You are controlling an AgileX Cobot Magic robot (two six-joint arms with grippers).
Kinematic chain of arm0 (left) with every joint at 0, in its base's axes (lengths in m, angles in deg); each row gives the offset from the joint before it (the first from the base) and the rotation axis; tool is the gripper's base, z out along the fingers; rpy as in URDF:
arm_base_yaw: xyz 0 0 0.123 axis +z
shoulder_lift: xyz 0 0 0 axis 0.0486 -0.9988 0
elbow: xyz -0.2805 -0.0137 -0.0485 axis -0.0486 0.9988 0
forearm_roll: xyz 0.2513 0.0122 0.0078 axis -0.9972 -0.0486 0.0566
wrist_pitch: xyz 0 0 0 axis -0.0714 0.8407 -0.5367
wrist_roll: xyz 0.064 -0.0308 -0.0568 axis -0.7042 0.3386 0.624
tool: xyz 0 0 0 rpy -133.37 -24.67 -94.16
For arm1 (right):
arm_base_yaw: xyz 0 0 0.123 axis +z
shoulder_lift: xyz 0 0 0 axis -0.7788 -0.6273 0
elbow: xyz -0.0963 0.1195 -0.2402 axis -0.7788 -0.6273 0
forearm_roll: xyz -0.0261 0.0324 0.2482 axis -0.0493 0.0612 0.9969
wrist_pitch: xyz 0 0 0 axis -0.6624 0.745 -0.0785
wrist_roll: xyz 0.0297 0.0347 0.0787 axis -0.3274 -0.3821 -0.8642
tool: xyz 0 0 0 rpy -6.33 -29.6 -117.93
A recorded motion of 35 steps. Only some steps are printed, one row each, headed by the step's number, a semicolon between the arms.
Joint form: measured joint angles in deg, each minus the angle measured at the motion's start. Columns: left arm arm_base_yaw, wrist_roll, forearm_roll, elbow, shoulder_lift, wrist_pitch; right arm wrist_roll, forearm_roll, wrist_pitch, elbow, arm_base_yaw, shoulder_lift.
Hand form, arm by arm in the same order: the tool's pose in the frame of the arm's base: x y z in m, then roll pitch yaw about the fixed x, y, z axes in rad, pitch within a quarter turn. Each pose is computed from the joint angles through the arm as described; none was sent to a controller.
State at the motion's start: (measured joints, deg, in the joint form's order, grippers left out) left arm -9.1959 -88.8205 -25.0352 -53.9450 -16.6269 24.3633; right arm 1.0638 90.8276 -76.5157 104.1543 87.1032 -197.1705
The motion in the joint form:
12: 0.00 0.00 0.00 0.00 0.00 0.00; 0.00 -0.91 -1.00 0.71 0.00 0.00
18: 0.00 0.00 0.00 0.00 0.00 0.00; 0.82 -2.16 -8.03 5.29 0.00 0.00
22: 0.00 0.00 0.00 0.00 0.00 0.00; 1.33 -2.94 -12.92 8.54 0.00 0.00
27: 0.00 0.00 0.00 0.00 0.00 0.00; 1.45 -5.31 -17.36 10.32 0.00 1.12
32: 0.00 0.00 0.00 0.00 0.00 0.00; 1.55 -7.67 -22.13 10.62 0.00 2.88
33: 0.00 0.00 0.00 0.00 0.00 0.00; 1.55 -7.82 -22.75 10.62 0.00 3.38
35: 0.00 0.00 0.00 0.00 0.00 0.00; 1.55 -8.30 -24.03 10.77 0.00 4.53
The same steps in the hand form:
12: -0.0139 -0.0096 0.2651 3.0772 0.9814 2.8064; 0.4278 0.3142 0.2737 2.7792 0.7019 -2.9952
18: -0.0139 -0.0096 0.2651 3.0772 0.9814 2.8064; 0.4236 0.3095 0.2908 2.8403 0.6779 -2.9431
22: -0.0139 -0.0096 0.2651 3.0772 0.9814 2.8064; 0.4199 0.3056 0.3030 2.8777 0.6597 -2.9136
27: -0.0139 -0.0096 0.2651 3.0772 0.9814 2.8064; 0.4144 0.2975 0.3179 2.9392 0.6504 -2.8835
32: -0.0139 -0.0096 0.2651 3.0772 0.9814 2.8064; 0.4066 0.2874 0.3305 3.0062 0.6200 -2.8563
33: -0.0139 -0.0096 0.2651 3.0772 0.9814 2.8064; 0.4046 0.2857 0.3343 3.0098 0.6188 -2.8557
35: -0.0139 -0.0096 0.2651 3.0772 0.9814 2.8064; 0.4001 0.2815 0.3438 3.0184 0.6217 -2.8547

